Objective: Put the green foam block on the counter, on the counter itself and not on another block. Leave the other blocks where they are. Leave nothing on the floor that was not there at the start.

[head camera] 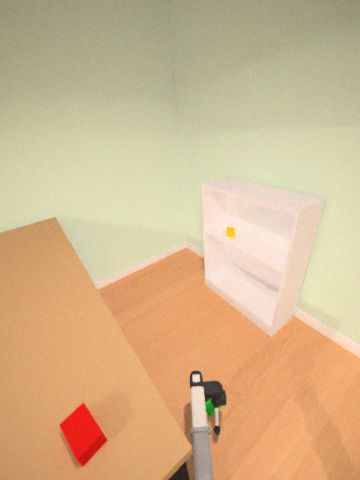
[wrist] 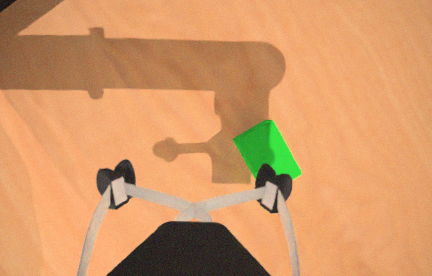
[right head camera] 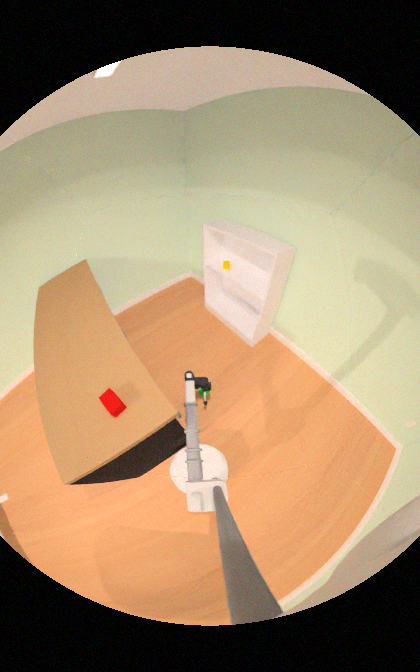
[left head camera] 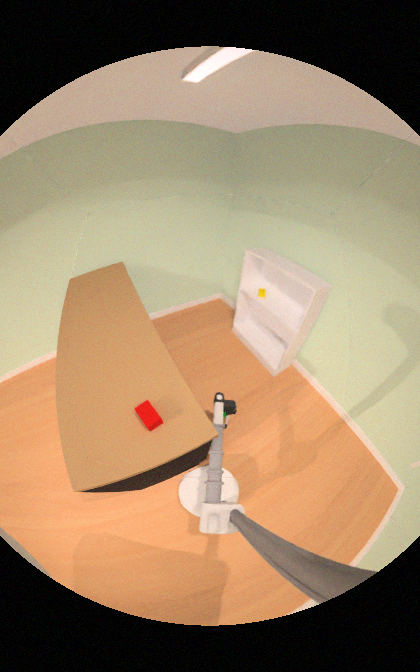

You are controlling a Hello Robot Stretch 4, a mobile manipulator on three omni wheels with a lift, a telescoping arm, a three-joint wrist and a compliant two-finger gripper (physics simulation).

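Places are measured from the robot's base along level axes (x down, y left, z ahead), in millimetres.
Pixels of known places: gripper, fingertip midpoint: [head camera: 215, 416] [wrist: 196, 177].
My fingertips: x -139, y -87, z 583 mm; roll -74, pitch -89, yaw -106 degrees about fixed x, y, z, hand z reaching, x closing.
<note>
Behind a point stands the place of what it marks.
The green foam block [wrist: 267, 149] @(x -17, y -74, z 683 mm) [head camera: 210, 406] @(x -18, y -73, z 674 mm) [right head camera: 204, 392] lies on the floor. In the wrist view it is right of centre, turned at an angle, and the right fingertip covers its lower corner. In the left head camera view a sliver of the green block [left head camera: 224, 414] shows beside the arm. My gripper [wrist: 196, 177] @(x -139, y -87, z 583 mm) is open above the floor with nothing between its fingers; the block is below and beyond the right fingertip. The counter [head camera: 45, 320] @(x -883, y 565, z 655 mm) [left head camera: 100, 350] [right head camera: 75, 340] is left of the arm. A red block [head camera: 83, 433] @(x -927, y 262, z 287 mm) [left head camera: 149, 415] [right head camera: 112, 402] lies on it.
A white shelf unit [head camera: 305, 250] @(x -702, y -777, z 1236 mm) [left head camera: 309, 320] [right head camera: 273, 295] stands by the wall beyond the gripper, with a yellow block [head camera: 230, 232] @(x -659, y -377, z 1630 mm) [left head camera: 261, 293] [right head camera: 226, 265] on its middle shelf. The counter's near right corner is close beside the arm. The arm's shadow falls across the floor and partly on the green block.
</note>
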